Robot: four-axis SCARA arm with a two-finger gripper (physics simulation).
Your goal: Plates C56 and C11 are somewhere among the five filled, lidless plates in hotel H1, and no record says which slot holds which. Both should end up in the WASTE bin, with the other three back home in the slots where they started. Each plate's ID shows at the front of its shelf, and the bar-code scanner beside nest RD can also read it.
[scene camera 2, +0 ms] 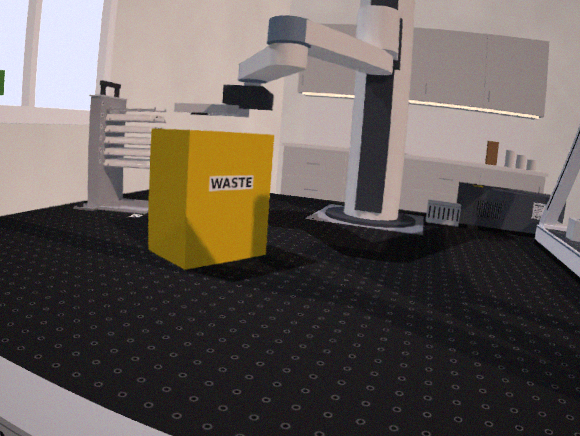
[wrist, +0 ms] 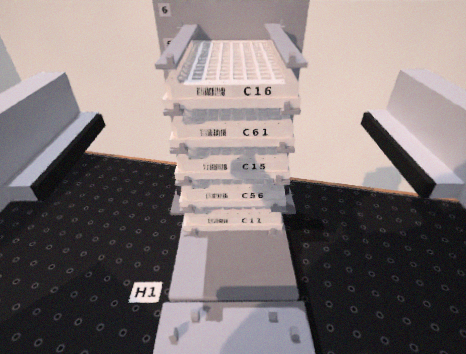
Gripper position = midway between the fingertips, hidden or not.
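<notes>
What I can see is my gripper [scene camera 2: 183, 109] [wrist: 232, 98], so it's there in scene camera 2 and in the wrist view too.
</notes>
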